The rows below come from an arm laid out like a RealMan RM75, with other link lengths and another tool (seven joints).
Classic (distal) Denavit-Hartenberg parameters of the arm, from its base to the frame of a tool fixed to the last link. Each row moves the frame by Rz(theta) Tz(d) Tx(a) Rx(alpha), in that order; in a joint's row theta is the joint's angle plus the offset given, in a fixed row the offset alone. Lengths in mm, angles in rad.
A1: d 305.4, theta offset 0, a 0, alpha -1.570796
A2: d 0, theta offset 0, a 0, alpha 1.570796
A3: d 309.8, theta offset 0, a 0, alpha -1.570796
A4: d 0, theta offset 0, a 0, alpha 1.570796
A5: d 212.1, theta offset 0, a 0, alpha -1.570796
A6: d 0, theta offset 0, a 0, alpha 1.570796
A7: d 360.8, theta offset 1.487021, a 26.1, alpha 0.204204
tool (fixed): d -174.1, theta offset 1.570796, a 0, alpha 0
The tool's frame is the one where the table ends.
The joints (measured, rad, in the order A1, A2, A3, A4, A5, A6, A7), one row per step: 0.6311, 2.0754, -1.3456, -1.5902, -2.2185, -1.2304, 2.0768; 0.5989, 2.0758, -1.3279, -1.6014, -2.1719, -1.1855, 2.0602; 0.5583, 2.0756, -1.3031, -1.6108, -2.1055, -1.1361, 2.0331; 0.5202, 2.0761, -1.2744, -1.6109, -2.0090, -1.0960, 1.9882; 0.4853, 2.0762, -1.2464, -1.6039, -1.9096, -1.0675, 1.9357; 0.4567, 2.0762, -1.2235, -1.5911, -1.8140, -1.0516, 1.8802; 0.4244, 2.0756, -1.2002, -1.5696, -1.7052, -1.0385, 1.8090; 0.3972, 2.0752, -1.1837, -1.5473, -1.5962, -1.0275, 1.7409; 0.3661, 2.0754, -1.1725, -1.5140, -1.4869, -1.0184, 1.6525; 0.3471, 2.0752, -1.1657, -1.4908, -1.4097, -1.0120, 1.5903; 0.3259, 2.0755, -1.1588, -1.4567, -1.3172, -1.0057, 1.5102
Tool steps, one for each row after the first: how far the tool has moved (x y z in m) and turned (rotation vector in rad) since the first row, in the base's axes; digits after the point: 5 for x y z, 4 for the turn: 0.00078, 0.00174, 0.01117, 0.0377, 0.0622, -0.0025; 0.00372, 0.00297, 0.02612, 0.0814, 0.1386, -0.0071; 0.00555, 0.00155, 0.04190, 0.1124, 0.2274, -0.0024; 0.00926, -0.00072, 0.05689, 0.1385, 0.3081, 0.0038; 0.01320, -0.00394, 0.06919, 0.1560, 0.3769, 0.0137; 0.02012, -0.00765, 0.08227, 0.1786, 0.4481, 0.0253; 0.02526, -0.01165, 0.09464, 0.2006, 0.5195, 0.0396; 0.03499, -0.01551, 0.10438, 0.2313, 0.5786, 0.0538; 0.04124, -0.01785, 0.11185, 0.2579, 0.6199, 0.0650; 0.05023, -0.01992, 0.11989, 0.2948, 0.6661, 0.0755
